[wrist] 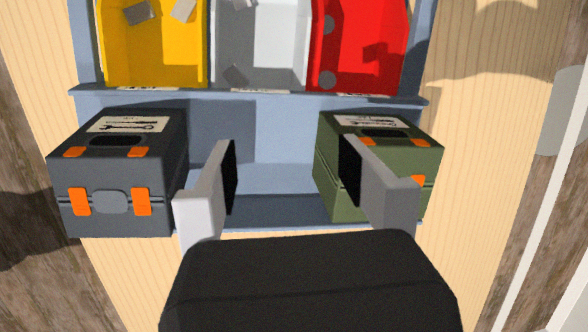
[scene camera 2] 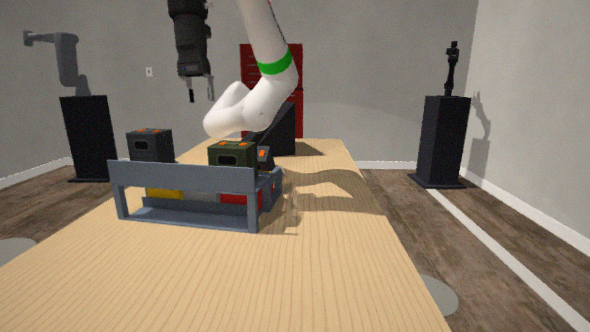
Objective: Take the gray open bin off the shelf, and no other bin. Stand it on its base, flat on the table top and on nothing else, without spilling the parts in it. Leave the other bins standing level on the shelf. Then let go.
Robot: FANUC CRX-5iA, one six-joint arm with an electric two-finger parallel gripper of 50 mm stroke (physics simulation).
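Frame: origin at the arm's base, x ahead, y up, z right, level; centimetres.
Seen in the pictures: gripper, fingertip midpoint: (wrist: 287, 158) (scene camera 2: 201, 101).
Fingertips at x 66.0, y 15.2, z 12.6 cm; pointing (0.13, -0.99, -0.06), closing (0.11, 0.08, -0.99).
Offsets run from my fingertips to a thing's top centre. "*": to the spot under its first point. Level surfaces: height alone.
The gray open bin {dx -2.6, dy -21.1, dz -0.5 cm} (wrist: 280, 40) sits on the shelf between the yellow bin {dx -4.9, dy -21.1, dz +10.5 cm} (wrist: 150, 55) and the red bin {dx +0.0, dy -21.1, dz -11.4 cm} (wrist: 365, 45), with small gray parts in it. Part of its gray back {* dx +5.8, dy -24.8, dz +0.6 cm} (scene camera 2: 201, 196) shows through the shelf in the scene view. The blue-gray shelf (scene camera 2: 180, 172) (wrist: 250, 95) stands on the table top {dy -29.2 cm} (scene camera 2: 320, 280). My gripper (scene camera 2: 201, 95) (wrist: 287, 158) is open, with nothing between its fingers. It hangs well above the shelf. In the wrist view its fingers appear on the near side of the bins, between two toolboxes. The far end of the gray bin is cut off there.
A dark gray toolbox {dx +4.3, dy -6.9, dz +13.0 cm} (scene camera 2: 150, 146) (wrist: 120, 175) and a green toolbox {dx +9.5, dy -9.3, dz -9.5 cm} (scene camera 2: 232, 156) (wrist: 380, 155) stand at the shelf's upper part. Another dark toolbox {dx -14.3, dy -15.0, dz -13.2 cm} (scene camera 2: 265, 157) shows behind the green one. The white arm hangs over the table behind the shelf. The table edge runs along the right.
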